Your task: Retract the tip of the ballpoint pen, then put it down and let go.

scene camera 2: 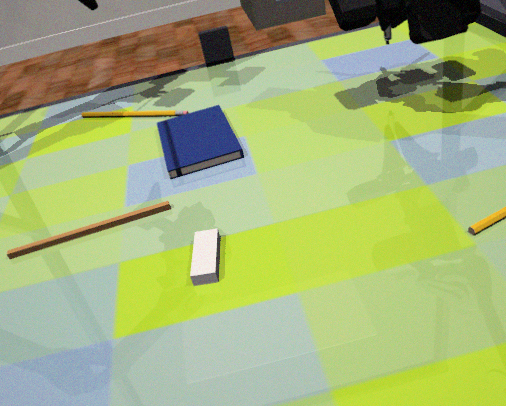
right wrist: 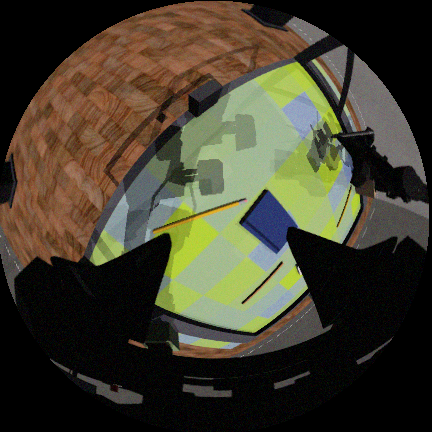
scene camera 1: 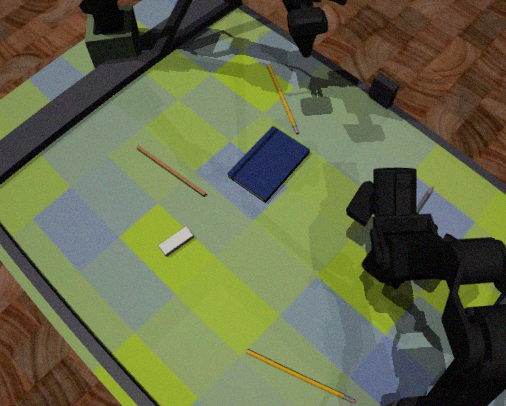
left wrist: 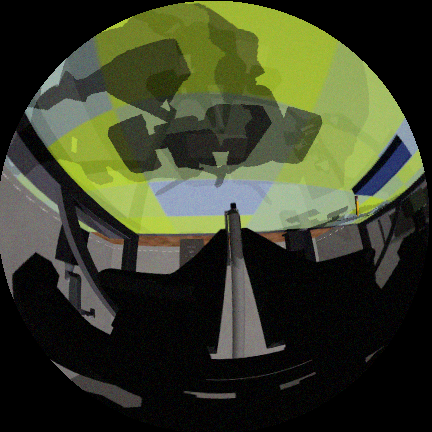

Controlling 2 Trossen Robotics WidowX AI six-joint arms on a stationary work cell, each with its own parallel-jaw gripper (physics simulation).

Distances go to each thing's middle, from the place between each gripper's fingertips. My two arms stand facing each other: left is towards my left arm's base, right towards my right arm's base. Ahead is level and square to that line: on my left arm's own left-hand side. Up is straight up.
The blue notebook [scene camera 2: 202, 139] is 140 mm ahead of my right hand, 100 mm to the left of it and 160 mm below it. From my right hand the other things lie so: ballpoint pen [left wrist: 236, 257] (10 mm ahead, 360 mm to the left, 50 mm below); then white eraser [scene camera 2: 206, 250] (360 mm ahead, 150 mm to the left, 160 mm below); then brown stick [scene camera 2: 164, 206] (300 mm ahead, 20 mm to the left, 160 mm below).
I see my left gripper 4 cm below the ballpoint pen. The rest, counted from my left hand: blue notebook (12 cm ahead, 25 cm to the right, 7 cm below); then white eraser (35 cm ahead, 20 cm to the right, 7 cm below); then brown stick (29 cm ahead, 34 cm to the right, 7 cm below).
